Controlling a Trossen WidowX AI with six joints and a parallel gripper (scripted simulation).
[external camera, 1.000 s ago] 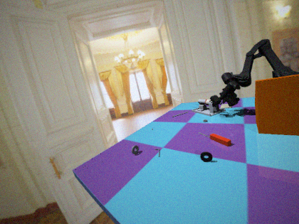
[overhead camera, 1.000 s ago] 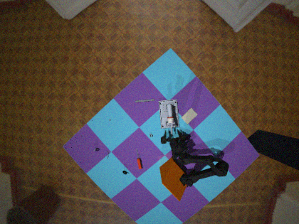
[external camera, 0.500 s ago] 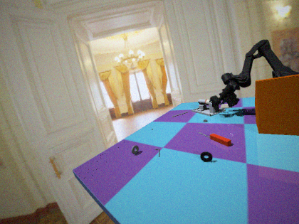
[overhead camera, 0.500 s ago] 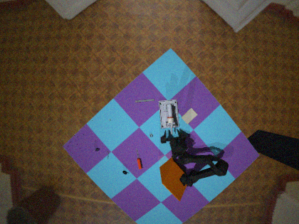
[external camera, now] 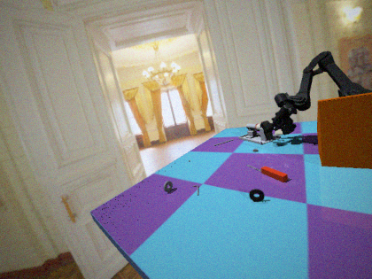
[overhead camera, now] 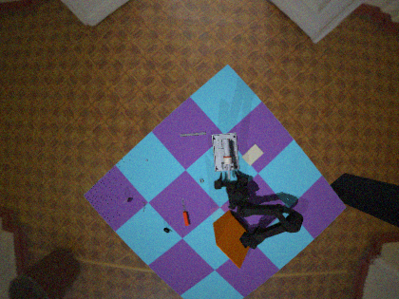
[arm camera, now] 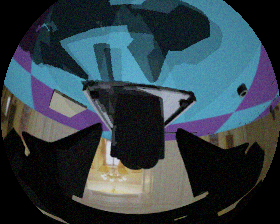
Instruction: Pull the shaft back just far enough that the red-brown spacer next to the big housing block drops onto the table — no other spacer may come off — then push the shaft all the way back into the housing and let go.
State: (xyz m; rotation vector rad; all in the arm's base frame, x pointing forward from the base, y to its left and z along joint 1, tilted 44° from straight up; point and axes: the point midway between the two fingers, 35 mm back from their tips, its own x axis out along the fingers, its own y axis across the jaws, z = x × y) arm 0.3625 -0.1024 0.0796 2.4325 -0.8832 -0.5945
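Right now the thin shaft is 4 cm ahead of my gripper tip, 3 cm above it and 2 cm to the right of it. Also, from my gripper tip: card 19 cm to the right, 5 cm below, 2 cm behind.
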